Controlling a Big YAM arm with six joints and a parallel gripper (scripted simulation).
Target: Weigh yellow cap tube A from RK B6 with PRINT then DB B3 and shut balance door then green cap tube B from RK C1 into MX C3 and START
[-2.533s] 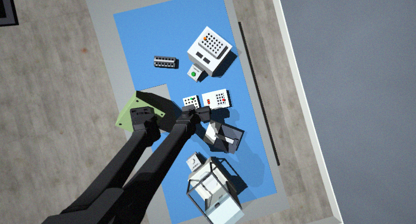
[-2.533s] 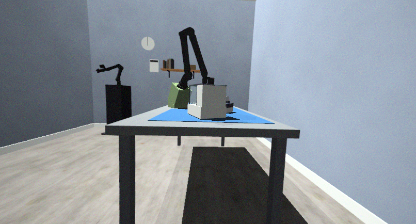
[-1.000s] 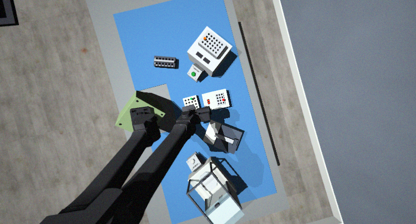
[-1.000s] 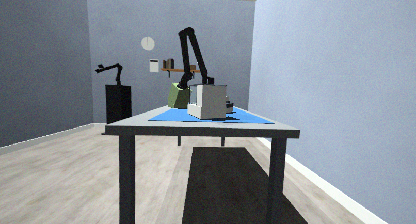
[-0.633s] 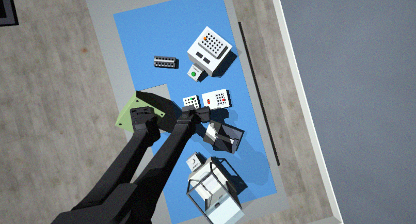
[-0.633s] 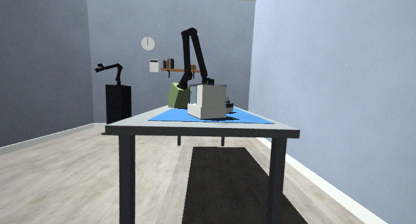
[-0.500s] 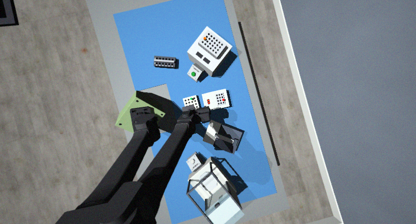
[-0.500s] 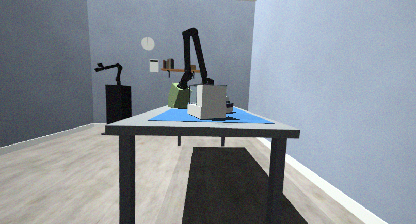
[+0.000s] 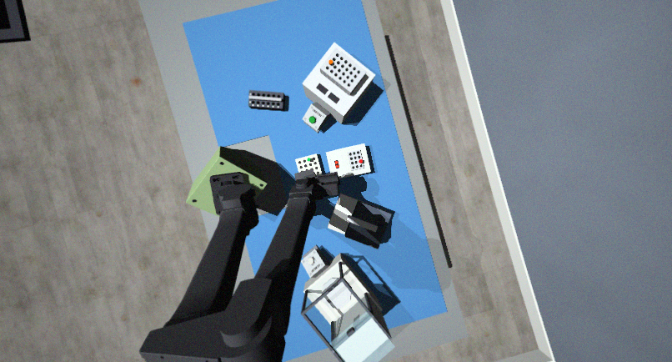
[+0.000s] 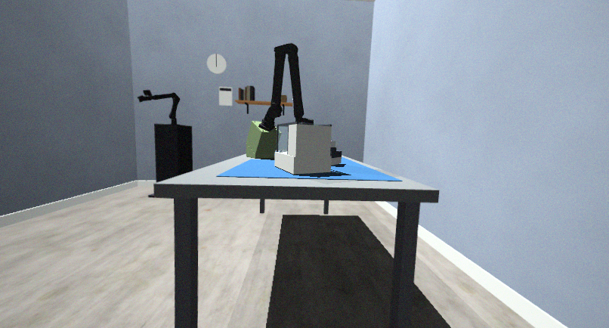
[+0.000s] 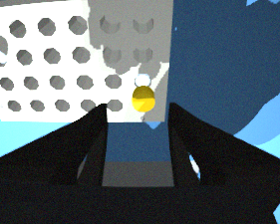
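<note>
Right now my hand is 10 mm short of the white rack RK, 50 mm to the right of it and 50 mm above it. The rest, counted from my hand: dry block DB (160 mm ahead, 60 mm to the left, 40 mm below); mixer's green start key (50 mm ahead, 240 mm to the left); spectrophotometer SP (160 mm ahead, 170 mm to the right).
</note>
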